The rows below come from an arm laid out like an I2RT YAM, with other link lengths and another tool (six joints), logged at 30 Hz.
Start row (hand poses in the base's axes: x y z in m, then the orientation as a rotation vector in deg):
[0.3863, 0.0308, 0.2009, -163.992, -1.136, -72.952]
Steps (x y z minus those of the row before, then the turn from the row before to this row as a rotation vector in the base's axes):
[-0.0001, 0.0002, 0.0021, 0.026, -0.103, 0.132]
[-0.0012, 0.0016, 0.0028, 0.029, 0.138, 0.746]
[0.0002, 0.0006, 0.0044, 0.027, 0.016, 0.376]
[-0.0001, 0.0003, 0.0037, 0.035, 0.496, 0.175]
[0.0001, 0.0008, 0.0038, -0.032, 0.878, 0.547]
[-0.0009, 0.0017, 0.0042, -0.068, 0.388, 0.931]
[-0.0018, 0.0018, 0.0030, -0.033, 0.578, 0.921]
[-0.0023, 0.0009, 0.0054, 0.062, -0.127, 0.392]
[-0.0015, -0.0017, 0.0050, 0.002, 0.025, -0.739]
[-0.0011, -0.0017, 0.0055, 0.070, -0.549, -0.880]
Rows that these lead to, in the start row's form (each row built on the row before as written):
[0.3862, 0.0310, 0.2030, -163.855, -1.309, -73.068]
[0.3850, 0.0326, 0.2058, -163.631, -2.352, -72.730]
[0.3852, 0.0332, 0.2102, -163.472, -2.869, -72.632]
[0.3851, 0.0335, 0.2139, -163.680, -3.087, -71.878]
[0.3852, 0.0343, 0.2177, -164.024, -3.869, -70.531]
[0.3843, 0.0360, 0.2219, -163.944, -5.227, -69.832]
[0.3825, 0.0378, 0.2249, -163.936, -6.539, -68.848]
[0.3802, 0.0387, 0.2303, -163.652, -7.058, -68.945]
[0.3787, 0.0370, 0.2353, -163.963, -6.010, -69.038]
[0.3776, 0.0353, 0.2408, -163.935, -4.731, -69.961]

